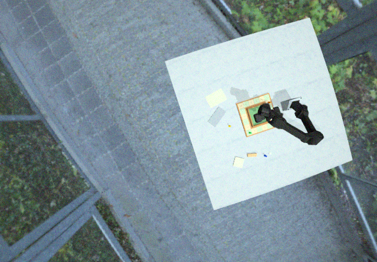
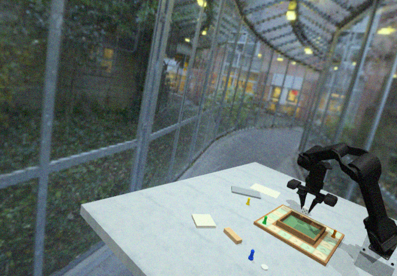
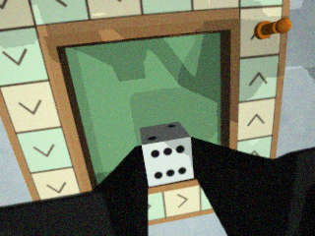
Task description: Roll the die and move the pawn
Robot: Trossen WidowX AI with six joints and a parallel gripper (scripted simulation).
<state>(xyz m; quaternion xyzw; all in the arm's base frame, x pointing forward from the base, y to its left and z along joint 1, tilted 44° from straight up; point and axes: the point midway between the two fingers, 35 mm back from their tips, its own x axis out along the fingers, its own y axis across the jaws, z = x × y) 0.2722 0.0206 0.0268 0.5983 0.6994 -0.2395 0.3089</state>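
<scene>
Right now my gripper tip is 11 cm past the orange pawn, 8 cm to the left of it and 6 cm above it. The rest, counted from my gripper tip: green tray (8 cm below); white die (right at my gripper tip); green pawn (9 cm ahead, 13 cm to the left, 6 cm below).
</scene>
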